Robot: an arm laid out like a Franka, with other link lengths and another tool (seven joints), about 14 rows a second.
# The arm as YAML. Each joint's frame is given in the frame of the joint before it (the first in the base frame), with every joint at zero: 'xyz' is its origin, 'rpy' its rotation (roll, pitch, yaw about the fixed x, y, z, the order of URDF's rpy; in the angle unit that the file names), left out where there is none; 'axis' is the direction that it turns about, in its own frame. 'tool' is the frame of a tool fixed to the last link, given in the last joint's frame.
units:
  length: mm
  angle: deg
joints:
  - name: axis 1
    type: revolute
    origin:
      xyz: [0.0, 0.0, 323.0]
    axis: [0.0, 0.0, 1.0]
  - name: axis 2
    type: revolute
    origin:
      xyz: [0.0, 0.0, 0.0]
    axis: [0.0, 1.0, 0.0]
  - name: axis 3
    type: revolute
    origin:
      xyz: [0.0, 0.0, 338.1]
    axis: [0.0, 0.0, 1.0]
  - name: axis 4
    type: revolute
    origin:
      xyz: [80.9, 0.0, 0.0]
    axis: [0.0, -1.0, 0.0]
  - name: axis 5
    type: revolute
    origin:
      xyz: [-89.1, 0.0, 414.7]
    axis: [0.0, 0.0, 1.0]
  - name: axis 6
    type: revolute
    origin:
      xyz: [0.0, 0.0, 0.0]
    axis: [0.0, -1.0, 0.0]
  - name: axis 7
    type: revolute
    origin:
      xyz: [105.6, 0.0, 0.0]
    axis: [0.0, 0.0, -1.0]
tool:
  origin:
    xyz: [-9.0, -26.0, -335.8]
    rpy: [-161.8, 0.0, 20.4]
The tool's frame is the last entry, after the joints.
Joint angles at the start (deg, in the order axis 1, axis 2, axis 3, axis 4, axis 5, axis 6, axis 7):
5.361 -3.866 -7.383 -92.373 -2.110 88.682 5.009
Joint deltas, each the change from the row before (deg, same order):
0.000 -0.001 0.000 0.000 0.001 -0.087 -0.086
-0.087 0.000 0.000 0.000 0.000 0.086 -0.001
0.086 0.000 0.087 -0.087 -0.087 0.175 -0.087
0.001 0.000 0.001 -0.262 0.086 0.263 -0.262
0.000 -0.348 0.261 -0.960 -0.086 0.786 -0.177
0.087 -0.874 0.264 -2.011 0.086 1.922 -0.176
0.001 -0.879 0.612 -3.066 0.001 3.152 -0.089
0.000 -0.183 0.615 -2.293 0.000 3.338 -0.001
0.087 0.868 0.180 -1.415 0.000 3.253 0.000
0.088 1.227 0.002 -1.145 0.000 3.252 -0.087
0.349 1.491 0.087 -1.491 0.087 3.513 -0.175
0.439 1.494 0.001 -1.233 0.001 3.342 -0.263
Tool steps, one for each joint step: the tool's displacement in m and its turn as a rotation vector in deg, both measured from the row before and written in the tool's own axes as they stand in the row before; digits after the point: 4 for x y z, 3 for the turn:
-0.0005 -0.0001 0.0002 0.024 -0.105 -0.056
0.0002 0.0009 -0.0004 -0.022 0.103 0.057
0.0011 -0.0008 0.0007 -0.114 -0.019 -0.269
0.0007 0.0002 0.0019 0.082 -0.063 -0.269
0.0008 -0.0008 0.0041 -0.107 0.006 -0.489
0.0025 -0.0016 0.0069 -0.051 0.590 -0.799
0.0052 -0.0012 0.0144 -0.214 0.668 -1.048
0.0098 -0.0002 0.0137 -0.358 0.922 -1.033
0.0124 0.0049 0.0153 -0.341 0.771 -0.618
0.0124 0.0071 0.0162 -0.333 0.705 -0.507
0.0120 0.0045 0.0230 -0.144 0.290 -0.824
0.0113 0.0042 0.0212 -0.236 0.313 -0.945

